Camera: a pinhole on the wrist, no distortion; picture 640 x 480 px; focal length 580.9 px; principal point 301.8 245.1 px. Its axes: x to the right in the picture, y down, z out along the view. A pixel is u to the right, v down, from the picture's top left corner.
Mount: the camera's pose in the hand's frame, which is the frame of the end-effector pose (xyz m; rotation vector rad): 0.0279 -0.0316 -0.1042 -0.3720 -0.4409 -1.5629
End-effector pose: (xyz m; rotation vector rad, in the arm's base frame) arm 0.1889 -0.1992 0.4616 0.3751 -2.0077 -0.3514
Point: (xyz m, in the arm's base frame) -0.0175 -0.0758 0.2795
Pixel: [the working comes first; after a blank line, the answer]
In the camera's frame: 0.1111 -0.1182 0.3802

472 65
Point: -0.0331 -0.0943 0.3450
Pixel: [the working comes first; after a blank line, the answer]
In the camera's frame: 0.0906 -0.0523 0.3693

444 163
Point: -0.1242 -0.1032 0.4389
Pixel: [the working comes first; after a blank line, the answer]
In the camera's frame: 0.0707 0.0673 0.4193

400 338
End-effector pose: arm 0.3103 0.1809 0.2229 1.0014 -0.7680 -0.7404
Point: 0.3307 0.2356 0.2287
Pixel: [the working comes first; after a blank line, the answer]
In the camera's frame: -0.0177 -0.0588 0.0881

outside the picture
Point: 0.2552 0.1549 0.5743
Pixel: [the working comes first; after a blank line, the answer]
In the camera's frame: -0.1548 0.0470 0.4070

81 312
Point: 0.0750 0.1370 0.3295
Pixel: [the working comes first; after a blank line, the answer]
In the camera's frame: 0.1170 -0.0763 0.3466

498 117
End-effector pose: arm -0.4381 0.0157 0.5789 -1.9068 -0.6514 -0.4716
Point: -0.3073 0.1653 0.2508
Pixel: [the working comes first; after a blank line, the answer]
In the camera's frame: -0.0670 -0.0712 0.4764

220 158
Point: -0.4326 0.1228 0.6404
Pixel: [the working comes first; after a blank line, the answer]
In the camera's frame: 0.1241 0.0465 0.1315

outside the picture
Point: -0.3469 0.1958 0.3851
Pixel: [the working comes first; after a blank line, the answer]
In the camera's frame: 0.0298 -0.0153 0.3868

347 222
